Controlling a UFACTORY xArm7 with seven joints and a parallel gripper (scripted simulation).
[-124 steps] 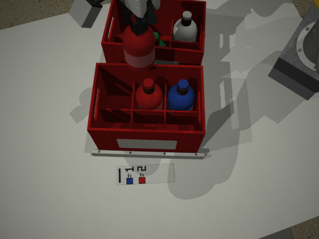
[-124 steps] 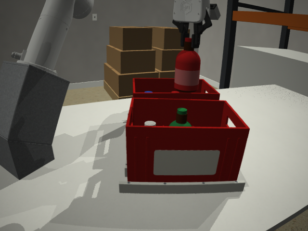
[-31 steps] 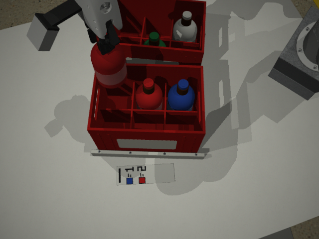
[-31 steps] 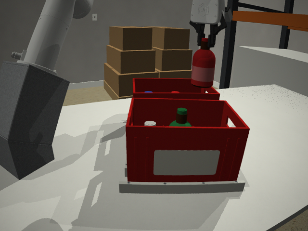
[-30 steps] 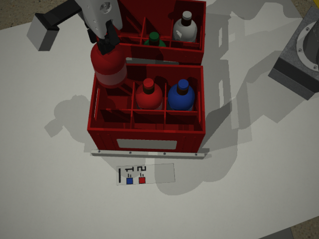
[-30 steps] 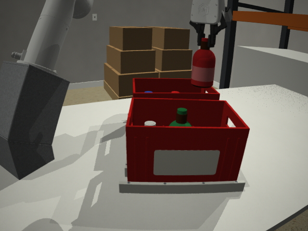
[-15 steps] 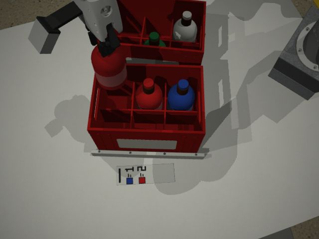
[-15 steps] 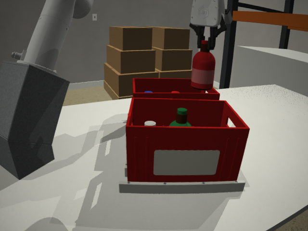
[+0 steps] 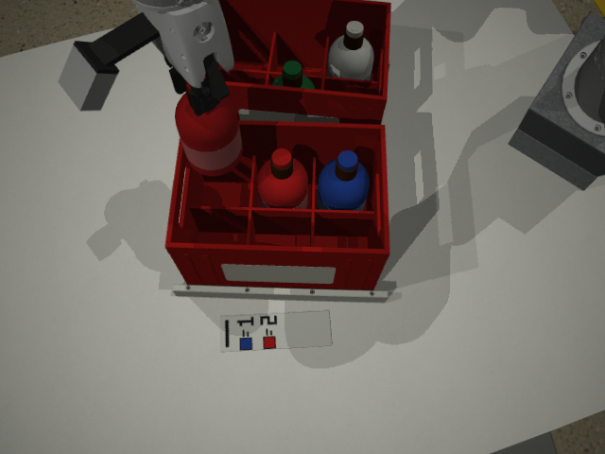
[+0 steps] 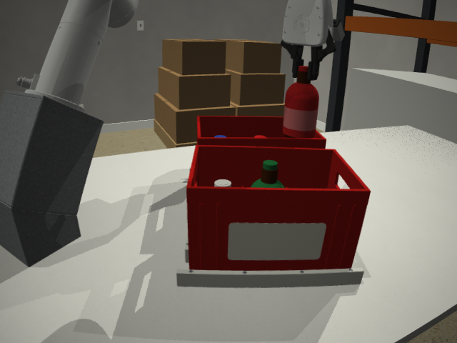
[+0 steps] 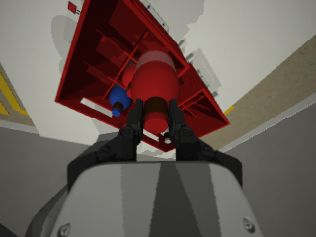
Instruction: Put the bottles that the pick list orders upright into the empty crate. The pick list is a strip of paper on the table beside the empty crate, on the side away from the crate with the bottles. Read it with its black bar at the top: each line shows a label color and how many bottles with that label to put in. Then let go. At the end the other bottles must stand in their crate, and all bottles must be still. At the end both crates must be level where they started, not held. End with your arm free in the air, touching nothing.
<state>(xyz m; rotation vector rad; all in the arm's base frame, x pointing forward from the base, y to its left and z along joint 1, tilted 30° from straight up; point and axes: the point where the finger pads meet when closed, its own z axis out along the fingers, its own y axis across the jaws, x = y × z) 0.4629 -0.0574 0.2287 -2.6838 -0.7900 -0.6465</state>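
Now: the red bottle 9 cm behind my hand and 23 cm below it. Also, from my hand: pick list: 7 cm behind, 20 cm to the left, 31 cm below; then green bottle: 11 cm behind, 15 cm to the right, 23 cm below; then blue bottle: 18 cm behind, 1 cm to the left, 23 cm below.
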